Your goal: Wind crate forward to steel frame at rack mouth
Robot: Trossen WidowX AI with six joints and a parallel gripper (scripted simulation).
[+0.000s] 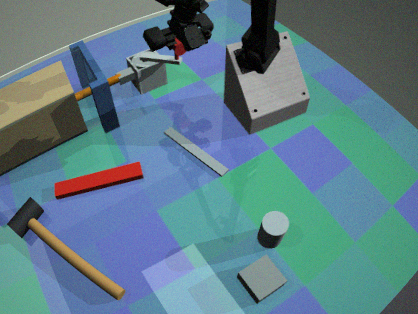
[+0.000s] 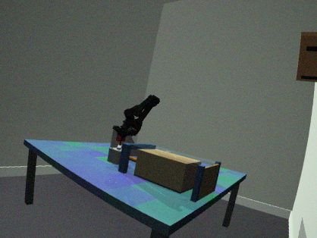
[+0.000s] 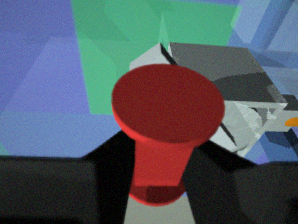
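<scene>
The crank handle is 30 mm below my gripper tip, 30 mm ahead of it and 10 mm to the right of it. From my gripper tip the other things lie so: grey flat bar (270 mm to the left, 130 mm below, 70 mm ahead); red knob (20 mm to the left); grey winch (100 mm below, 60 mm to the right, 60 mm ahead).
</scene>
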